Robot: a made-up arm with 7 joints.
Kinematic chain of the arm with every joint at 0, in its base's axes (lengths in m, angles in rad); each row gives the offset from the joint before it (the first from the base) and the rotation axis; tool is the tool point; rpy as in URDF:
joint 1: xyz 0 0 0.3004 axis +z
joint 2: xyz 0 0 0 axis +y
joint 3: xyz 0 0 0.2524 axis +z
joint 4: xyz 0.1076 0 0 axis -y
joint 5: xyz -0.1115 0 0.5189 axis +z
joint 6: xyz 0 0 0 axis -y
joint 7: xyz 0.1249 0 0 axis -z
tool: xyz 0 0 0 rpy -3.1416 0 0
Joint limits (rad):
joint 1: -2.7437..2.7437
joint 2: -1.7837..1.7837
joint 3: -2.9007..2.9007
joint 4: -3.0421..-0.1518
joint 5: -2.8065..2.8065
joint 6: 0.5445..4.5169
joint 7: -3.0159..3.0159
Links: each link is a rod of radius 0.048 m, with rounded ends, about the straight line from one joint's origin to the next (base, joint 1, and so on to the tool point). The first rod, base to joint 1, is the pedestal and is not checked.
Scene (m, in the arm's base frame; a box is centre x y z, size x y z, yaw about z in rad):
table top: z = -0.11
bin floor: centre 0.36 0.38 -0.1 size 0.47 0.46 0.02 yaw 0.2
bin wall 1: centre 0.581 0.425 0 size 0.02 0.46 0.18 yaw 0.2
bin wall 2: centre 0.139 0.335 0 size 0.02 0.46 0.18 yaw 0.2
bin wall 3: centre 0.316 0.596 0 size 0.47 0.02 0.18 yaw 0.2
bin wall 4: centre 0.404 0.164 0 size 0.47 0.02 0.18 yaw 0.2
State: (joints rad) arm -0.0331 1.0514 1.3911 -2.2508 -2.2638 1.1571 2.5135
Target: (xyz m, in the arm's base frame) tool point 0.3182 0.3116 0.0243
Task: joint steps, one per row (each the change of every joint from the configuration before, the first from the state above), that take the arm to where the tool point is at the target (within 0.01 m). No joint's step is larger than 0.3 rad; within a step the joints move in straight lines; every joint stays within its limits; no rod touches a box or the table.
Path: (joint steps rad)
1: -0.2029 -0.0340 0.1341 0.0661 0.0719 -0.2042 0.0534
2: -0.2030 -0.0339 0.1341 0.0662 0.0718 -0.2042 0.0535
3: -0.2029 -0.0340 0.1342 0.0661 0.0719 -0.2042 0.0534
4: -0.0773 -0.1063 -0.1033 -0.2484 0.0058 0.0000 -0.0534
5: -0.0772 -0.1063 -0.1032 -0.2483 0.0059 0.0000 -0.0535
6: -0.0772 -0.1063 -0.1033 -0.2484 0.0059 0.0000 -0.0534

